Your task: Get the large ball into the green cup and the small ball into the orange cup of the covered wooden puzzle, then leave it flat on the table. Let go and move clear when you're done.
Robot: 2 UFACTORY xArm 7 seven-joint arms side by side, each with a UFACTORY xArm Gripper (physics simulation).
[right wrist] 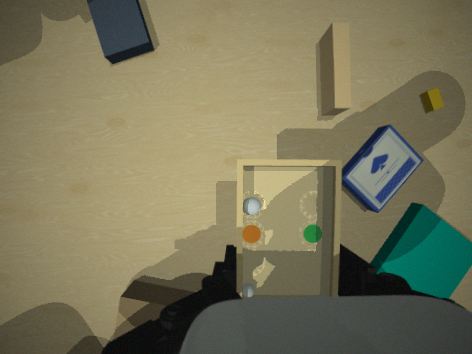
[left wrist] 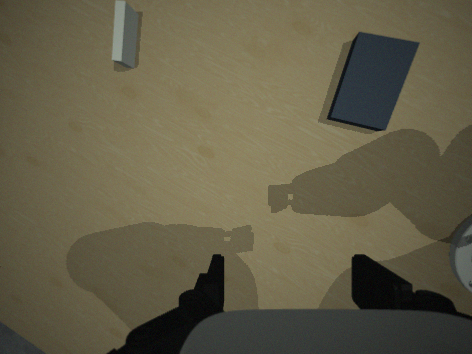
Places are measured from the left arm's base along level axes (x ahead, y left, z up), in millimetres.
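Pixels of known places: left gripper, between the fingertips: (left wrist: 287, 276); right gripper, between the fingertips: (right wrist: 282, 264).
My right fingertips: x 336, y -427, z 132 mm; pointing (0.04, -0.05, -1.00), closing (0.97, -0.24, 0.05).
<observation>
Ahead of a thing's pixels: the offset from my right fingertips to its middle. "pt": to the spot under its first point. Level surfaces: height alone.
The wooden puzzle @(3 mm up, 6 mm ahead, 22 mm left) (right wrist: 339, 200) is a shallow tray with a clear cover, in the lower middle of the right wrist view. Its shadow is offset, so it appears raised off the table. The orange cup @(pt 10 mm up, 17 mm back, 32 mm left) (right wrist: 251, 234) is near its left wall and the green cup @(pt 12 mm up, 22 mm ahead, 22 mm left) (right wrist: 312, 233) near its right wall. The large ball @(2 mm down, 11 mm back, 47 mm left) (right wrist: 252, 206) lies by the left wall, beyond the orange cup. The small ball @(1 mm down, 29 mm back, 13 mm right) (right wrist: 248, 290) lies at the near left, close to the gripper body. My right gripper (right wrist: 282, 264) is shut on the puzzle's sides. My left gripper (left wrist: 287, 276) is open and empty above the table.
A dark blue box @(123 mm down, 112 mm back, 300 mm left) (left wrist: 372, 82) (right wrist: 122, 30) lies on the table @(132 mm down) (left wrist: 175, 150). A white block @(119 mm down, 192 mm ahead, 327 mm left) (left wrist: 124, 35), a wooden block @(114 mm down, 145 mm ahead, 167 mm left) (right wrist: 340, 67), a yellow cube @(126 mm down, 292 mm ahead, 102 mm left) (right wrist: 432, 100), a card box @(121 mm down, 182 mm ahead, 25 mm left) (right wrist: 382, 167), a teal box @(123 mm down, 202 mm ahead, 152 mm right) (right wrist: 430, 255) and a brown object @(114 mm down, 159 mm back, 101 mm right) (right wrist: 160, 291) also show.
</observation>
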